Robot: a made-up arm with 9 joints. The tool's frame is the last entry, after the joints. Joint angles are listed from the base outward. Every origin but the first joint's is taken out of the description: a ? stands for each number. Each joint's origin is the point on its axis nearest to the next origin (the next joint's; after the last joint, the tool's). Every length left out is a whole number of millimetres.
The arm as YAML. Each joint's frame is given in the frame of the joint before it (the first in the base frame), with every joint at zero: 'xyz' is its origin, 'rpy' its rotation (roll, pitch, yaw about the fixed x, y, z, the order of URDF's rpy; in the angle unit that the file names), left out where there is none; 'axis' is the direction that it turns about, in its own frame. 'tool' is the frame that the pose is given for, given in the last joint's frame.
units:
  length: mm
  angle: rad
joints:
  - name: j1
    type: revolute
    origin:
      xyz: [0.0, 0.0, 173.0]
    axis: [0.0, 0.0, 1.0]
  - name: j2
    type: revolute
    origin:
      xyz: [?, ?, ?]
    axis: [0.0, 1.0, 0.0]
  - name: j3
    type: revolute
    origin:
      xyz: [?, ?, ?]
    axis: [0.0, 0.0, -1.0]
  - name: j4
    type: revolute
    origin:
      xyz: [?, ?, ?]
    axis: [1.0, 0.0, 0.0]
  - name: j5
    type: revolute
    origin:
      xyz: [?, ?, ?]
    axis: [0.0, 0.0, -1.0]
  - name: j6
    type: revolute
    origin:
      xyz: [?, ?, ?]
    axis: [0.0, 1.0, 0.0]
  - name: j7
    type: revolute
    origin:
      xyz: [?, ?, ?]
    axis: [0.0, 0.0, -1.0]
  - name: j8
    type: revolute
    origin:
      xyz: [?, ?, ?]
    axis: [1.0, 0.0, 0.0]
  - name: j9
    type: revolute
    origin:
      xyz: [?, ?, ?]
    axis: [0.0, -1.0, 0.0]
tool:
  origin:
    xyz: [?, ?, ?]
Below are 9 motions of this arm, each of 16 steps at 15 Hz.
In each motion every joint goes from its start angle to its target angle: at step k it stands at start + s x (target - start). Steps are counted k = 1, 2, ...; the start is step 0. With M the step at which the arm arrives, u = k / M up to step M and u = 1 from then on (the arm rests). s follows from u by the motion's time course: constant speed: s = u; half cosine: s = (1 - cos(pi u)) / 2; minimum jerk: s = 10 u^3 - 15 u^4 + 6 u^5.
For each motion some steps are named. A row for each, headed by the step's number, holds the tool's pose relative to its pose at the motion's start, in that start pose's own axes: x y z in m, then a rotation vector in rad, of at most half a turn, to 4 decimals.
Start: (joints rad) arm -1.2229 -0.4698 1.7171 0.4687 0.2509 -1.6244 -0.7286 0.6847 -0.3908
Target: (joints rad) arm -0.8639 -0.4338 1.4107 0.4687 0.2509 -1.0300 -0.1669 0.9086 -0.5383
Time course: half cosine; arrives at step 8
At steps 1, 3, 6, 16:
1: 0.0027 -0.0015 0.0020 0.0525 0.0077 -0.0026
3: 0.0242 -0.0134 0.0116 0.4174 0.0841 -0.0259
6: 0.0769 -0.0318 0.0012 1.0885 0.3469 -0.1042
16: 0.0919 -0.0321 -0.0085 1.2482 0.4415 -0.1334

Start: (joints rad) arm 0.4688 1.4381 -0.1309 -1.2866 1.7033 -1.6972 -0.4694 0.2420 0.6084
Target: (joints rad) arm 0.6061 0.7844 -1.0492 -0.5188 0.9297 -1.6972 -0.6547 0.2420 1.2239
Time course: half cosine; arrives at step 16
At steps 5, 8, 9, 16:
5: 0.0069 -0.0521 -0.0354 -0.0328 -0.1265 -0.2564
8: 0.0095 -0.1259 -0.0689 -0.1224 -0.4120 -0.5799
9: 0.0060 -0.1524 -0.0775 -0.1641 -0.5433 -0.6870
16: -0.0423 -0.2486 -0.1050 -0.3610 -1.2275 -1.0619

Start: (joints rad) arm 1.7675 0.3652 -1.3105 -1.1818 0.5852 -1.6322 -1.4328 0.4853 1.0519
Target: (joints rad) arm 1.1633 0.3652 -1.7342 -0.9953 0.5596 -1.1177 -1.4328 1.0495 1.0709
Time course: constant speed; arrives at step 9
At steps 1, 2, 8, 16:
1: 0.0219 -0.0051 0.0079 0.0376 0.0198 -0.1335
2: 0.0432 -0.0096 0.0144 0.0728 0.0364 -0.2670
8: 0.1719 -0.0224 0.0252 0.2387 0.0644 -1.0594
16: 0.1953 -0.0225 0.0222 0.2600 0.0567 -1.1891

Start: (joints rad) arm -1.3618 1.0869 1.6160 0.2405 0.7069 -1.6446 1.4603 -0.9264 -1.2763
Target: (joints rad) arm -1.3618 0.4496 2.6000 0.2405 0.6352 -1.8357 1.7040 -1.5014 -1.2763
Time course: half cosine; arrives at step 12
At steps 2, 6, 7, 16:
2: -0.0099 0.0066 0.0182 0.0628 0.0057 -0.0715
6: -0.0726 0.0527 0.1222 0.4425 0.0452 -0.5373
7: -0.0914 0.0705 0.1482 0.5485 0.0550 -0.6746
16: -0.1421 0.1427 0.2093 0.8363 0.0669 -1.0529

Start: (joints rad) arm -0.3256 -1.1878 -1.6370 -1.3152 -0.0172 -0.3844 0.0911 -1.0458 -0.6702
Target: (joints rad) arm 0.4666 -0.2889 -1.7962 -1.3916 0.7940 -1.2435 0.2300 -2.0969 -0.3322
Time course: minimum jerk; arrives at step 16
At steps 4, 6, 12, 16:
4: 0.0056 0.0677 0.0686 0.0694 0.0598 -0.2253
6: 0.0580 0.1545 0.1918 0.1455 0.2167 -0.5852
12: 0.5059 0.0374 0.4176 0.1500 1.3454 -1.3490
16: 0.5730 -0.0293 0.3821 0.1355 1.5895 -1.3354

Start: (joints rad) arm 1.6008 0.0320 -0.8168 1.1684 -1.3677 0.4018 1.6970 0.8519 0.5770
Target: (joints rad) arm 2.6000 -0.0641 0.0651 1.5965 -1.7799 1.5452 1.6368 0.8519 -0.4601
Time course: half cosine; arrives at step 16
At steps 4, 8, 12, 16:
4: 0.0653 -0.0368 -0.0359 -0.0655 0.1954 0.1248
8: 0.2030 -0.1288 -0.1836 -0.2668 0.6087 0.4044
12: 0.2868 -0.2226 -0.4110 -0.5320 0.9113 0.6233
16: 0.2999 -0.2606 -0.5237 -0.6570 1.0000 0.6832

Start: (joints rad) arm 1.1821 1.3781 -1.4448 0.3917 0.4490 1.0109 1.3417 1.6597 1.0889
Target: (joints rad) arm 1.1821 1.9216 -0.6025 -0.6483 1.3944 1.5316 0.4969 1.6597 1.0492
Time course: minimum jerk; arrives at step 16
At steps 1, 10, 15, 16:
1: -0.0009 0.0004 -0.0001 -0.0022 -0.0010 -0.0017
10: -0.1130 0.2344 -0.2248 -0.6344 -0.3312 -0.7819
15: -0.0519 0.2865 -0.3525 -0.6689 -0.5092 -1.1171
16: -0.0513 0.2868 -0.3534 -0.6685 -0.5108 -1.1196

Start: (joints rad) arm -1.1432 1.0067 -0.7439 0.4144 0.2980 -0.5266 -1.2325 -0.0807 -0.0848
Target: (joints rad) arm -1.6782 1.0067 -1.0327 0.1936 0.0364 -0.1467 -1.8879 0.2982 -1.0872
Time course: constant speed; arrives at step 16
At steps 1, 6, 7, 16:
1: -0.0168 0.0009 -0.0086 0.0322 0.0407 0.0590
6: -0.0803 0.0151 -0.0683 0.1064 0.2597 0.3897
7: -0.0892 0.0204 -0.0829 0.1029 0.3066 0.4602
16: -0.1293 0.1086 -0.2411 -0.2072 0.7686 1.0709

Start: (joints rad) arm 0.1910 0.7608 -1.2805 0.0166 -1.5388 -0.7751 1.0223 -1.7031 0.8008
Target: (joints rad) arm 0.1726 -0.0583 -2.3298 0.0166 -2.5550 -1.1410 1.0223 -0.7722 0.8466
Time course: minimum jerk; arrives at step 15
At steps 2, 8, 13, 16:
2: -0.0144 -0.0248 -0.0155 0.0317 -0.0351 -0.0026
8: 0.2660 -0.5905 -0.7889 1.2550 -0.5235 0.2037
13: 1.0355 -0.3040 -1.3055 2.2819 0.0220 0.5712
16: 1.0660 -0.2728 -1.3205 2.3212 0.0699 0.5882

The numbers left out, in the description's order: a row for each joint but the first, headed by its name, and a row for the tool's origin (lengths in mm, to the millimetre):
j2: -105.0 -297.0 0.0
j3: 314.0 0.0 -215.0
j4: -109.0 -80.0 0.0
j5: 0.0 -393.0 298.0
j6: -83.0 357.0 0.0
j7: 4.0 0.0 77.0
j8: -81.0 310.0 0.0
j9: 0.0 -149.0 78.0
tool: -35.0 0.0 87.0

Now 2 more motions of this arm.
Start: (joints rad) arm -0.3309 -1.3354 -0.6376 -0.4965 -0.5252 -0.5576 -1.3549 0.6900 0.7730
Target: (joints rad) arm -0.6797 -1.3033 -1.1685 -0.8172 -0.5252 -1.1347 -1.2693 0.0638 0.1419
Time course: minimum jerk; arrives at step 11
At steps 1, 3, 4, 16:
1: 0.0010 0.0001 0.0021 -0.0026 0.0071 0.0063
3: 0.0192 0.0035 0.0402 -0.0524 0.1350 0.1258
4: 0.0371 0.0089 0.0772 -0.1074 0.2567 0.2540
16: 0.0676 0.0413 0.2633 -0.5361 0.6222 1.0012

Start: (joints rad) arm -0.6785 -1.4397 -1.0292 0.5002 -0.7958 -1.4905 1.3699 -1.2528 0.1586
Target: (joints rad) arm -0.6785 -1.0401 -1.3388 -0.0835 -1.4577 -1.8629 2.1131 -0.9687 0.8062
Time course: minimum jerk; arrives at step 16
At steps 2, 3, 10, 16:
2: 0.0100 -0.0055 -0.0006 0.0081 0.0052 0.0076
3: 0.0309 -0.0163 -0.0023 0.0245 0.0162 0.0229
10: 0.5115 -0.0834 -0.1831 0.2889 0.3827 0.2464
16: 0.6687 -0.0180 -0.3297 0.3167 0.5765 0.3073

